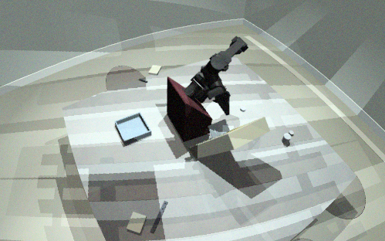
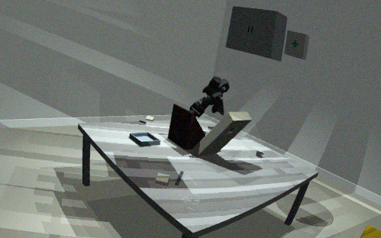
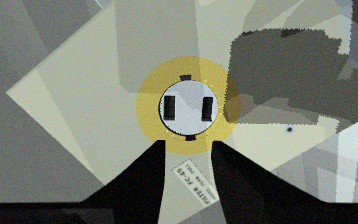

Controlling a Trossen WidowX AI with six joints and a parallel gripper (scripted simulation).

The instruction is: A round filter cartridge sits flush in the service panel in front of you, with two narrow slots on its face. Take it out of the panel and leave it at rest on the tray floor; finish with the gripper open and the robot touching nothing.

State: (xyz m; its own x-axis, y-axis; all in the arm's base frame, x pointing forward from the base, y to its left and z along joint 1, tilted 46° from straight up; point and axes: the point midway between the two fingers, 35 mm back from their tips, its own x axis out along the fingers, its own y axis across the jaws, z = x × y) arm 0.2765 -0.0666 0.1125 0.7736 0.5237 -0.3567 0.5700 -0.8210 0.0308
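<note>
Right now the round filter cartridge is 6 cm ahead of my gripper tip, 5 cm below it and 1 cm to the left of it. Round my gripper tip: shallow blue-grey tray: 33 cm to the right, 32 cm behind, 28 cm below.
</note>
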